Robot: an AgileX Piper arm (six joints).
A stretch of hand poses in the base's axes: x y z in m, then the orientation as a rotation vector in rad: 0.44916 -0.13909 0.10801 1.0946 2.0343 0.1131; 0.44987 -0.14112 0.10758 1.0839 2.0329 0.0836; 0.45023 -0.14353 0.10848 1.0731 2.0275 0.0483; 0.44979 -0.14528 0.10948 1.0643 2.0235 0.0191; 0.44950 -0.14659 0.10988 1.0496 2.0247 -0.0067; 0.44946 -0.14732 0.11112 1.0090 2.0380 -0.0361; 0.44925 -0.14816 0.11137 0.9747 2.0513 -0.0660; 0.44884 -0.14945 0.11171 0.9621 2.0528 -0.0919; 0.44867 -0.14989 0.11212 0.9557 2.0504 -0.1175; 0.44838 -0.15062 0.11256 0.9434 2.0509 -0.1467; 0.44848 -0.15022 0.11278 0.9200 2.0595 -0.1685; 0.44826 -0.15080 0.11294 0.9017 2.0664 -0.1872; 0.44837 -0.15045 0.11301 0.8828 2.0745 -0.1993
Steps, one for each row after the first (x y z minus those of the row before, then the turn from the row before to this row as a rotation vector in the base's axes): 0.00071 -0.00203 -0.00043 -0.0246 0.0048 -0.0033; 0.00036 -0.00241 0.00090 -0.0294 0.0035 -0.0066; -0.00044 -0.00175 0.00100 -0.0241 0.0037 -0.0054; -0.00029 -0.00131 0.00040 -0.0232 0.0056 0.0013; -0.00004 -0.00073 0.00124 -0.0343 0.0107 0.0208; -0.00021 -0.00084 0.00025 -0.0315 0.0131 0.0165; -0.00041 -0.00129 0.00034 -0.0220 0.0070 0.0001; -0.00017 -0.00044 0.00041 -0.0201 0.0050 -0.0051; -0.00029 -0.00073 0.00044 -0.0241 0.0078 -0.0016; 0.00010 0.00040 0.00022 -0.0220 0.0104 0.0105; -0.00022 -0.00058 0.00016 -0.0181 0.0091 0.0077; 0.00011 0.00035 0.00007 -0.0137 0.0080 0.0107
